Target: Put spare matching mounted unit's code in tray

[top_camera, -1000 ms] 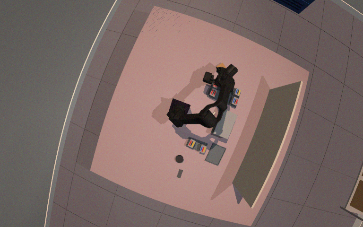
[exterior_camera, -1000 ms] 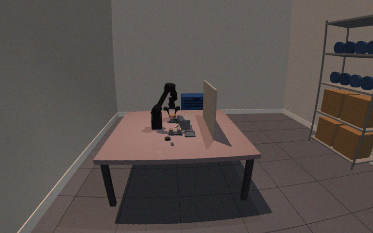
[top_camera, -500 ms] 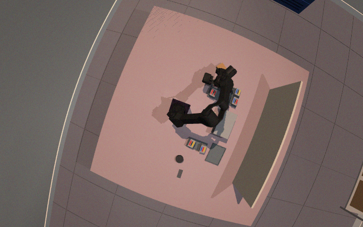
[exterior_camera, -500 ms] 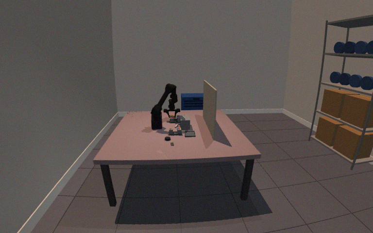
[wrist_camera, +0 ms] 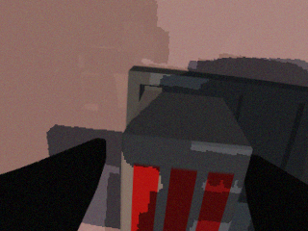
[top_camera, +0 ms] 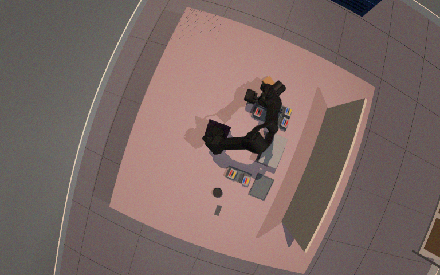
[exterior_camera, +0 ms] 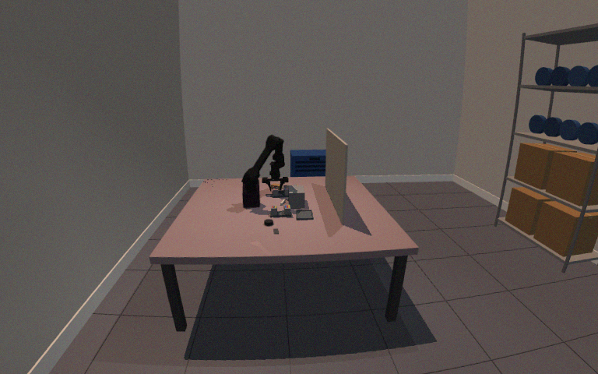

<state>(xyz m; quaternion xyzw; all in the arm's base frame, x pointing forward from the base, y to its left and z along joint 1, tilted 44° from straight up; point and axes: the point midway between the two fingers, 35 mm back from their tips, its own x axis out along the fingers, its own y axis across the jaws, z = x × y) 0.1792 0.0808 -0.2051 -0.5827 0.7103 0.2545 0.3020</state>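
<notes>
Right now my gripper tip is 110 mm short of the grey tray, 430 mm to the left of it and 10 mm above it. Round my gripper tip: tall upright board: 340 mm ahead, 270 mm to the right, 210 mm above.
</notes>
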